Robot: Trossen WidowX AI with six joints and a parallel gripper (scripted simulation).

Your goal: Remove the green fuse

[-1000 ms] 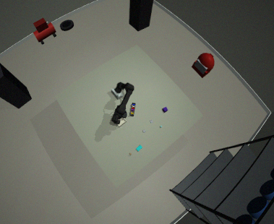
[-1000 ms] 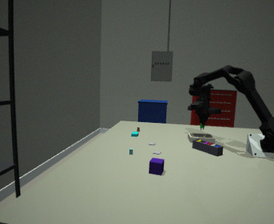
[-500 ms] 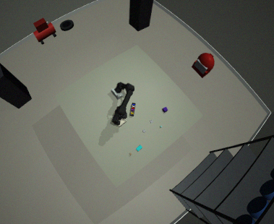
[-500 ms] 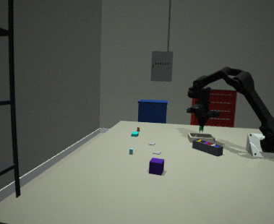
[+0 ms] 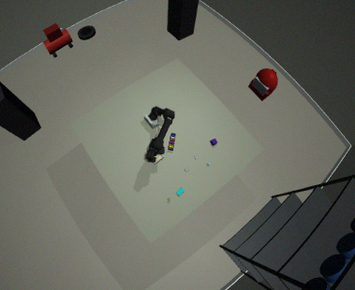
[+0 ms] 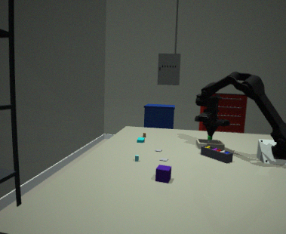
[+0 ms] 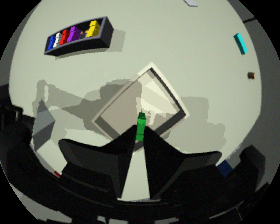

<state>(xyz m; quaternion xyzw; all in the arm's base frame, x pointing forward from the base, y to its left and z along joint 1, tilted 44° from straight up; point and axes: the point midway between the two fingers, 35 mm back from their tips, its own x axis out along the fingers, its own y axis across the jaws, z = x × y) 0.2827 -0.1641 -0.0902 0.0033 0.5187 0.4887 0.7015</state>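
The green fuse lies 2 cm below my gripper tip. Round my gripper tip: purple cube (22 cm ahead, 48 cm to the left, 4 cm below); small cyan block (34 cm ahead, 31 cm to the left, 5 cm below).
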